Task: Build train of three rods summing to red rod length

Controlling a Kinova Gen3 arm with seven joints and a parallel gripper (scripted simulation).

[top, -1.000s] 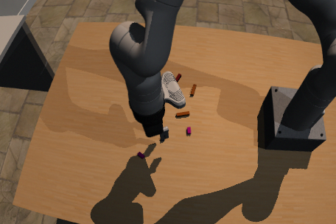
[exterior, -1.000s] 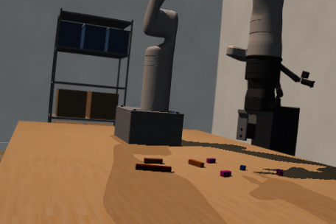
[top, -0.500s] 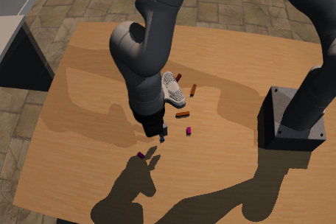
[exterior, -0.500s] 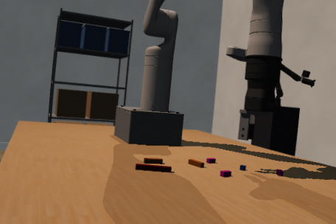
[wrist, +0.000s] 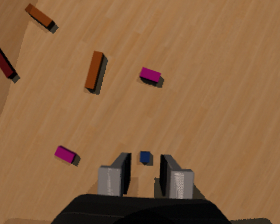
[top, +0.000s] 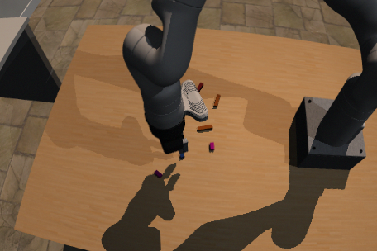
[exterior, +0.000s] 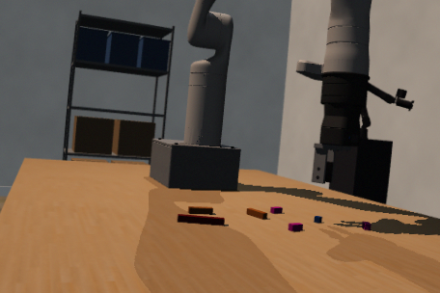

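The blue rod lies 80 mm below my hand. From my hand the other things lie so: red rod (210 mm to the right, 80 mm below, 10 mm ahead).
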